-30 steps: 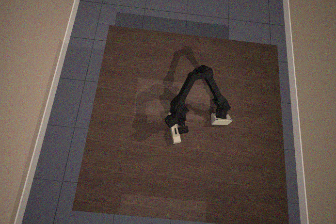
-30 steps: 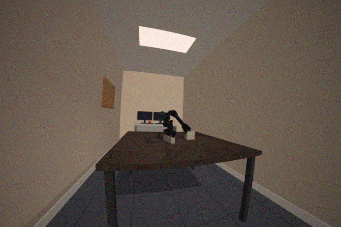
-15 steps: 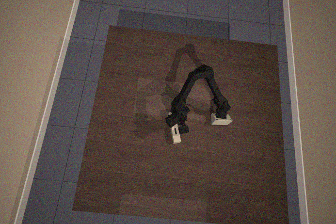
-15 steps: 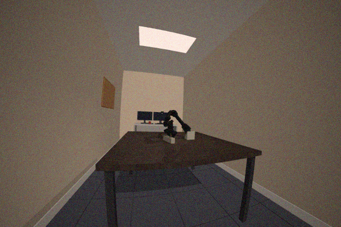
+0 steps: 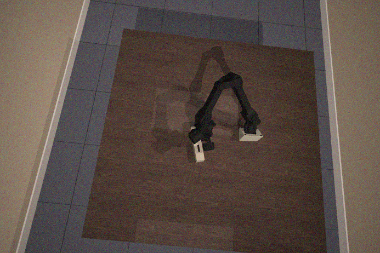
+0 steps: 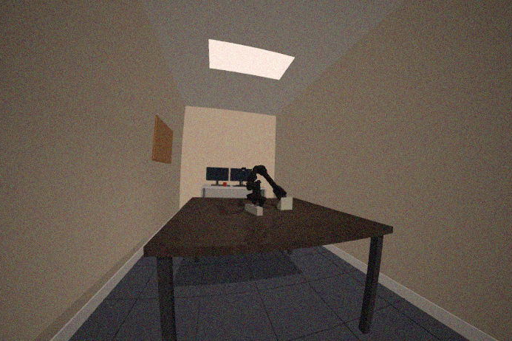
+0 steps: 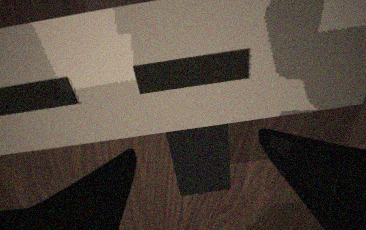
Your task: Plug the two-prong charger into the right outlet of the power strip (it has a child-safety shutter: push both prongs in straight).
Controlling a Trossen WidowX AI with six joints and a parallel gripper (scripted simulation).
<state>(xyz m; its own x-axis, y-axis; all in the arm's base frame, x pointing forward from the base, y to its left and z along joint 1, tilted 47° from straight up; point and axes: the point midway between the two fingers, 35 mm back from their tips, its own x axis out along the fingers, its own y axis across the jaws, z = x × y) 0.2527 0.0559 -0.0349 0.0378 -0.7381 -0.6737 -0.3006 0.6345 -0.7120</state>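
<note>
The black two-prong charger is 20 mm ahead of my gripper tip, 10 mm to the left of it and 10 mm above it.
</note>
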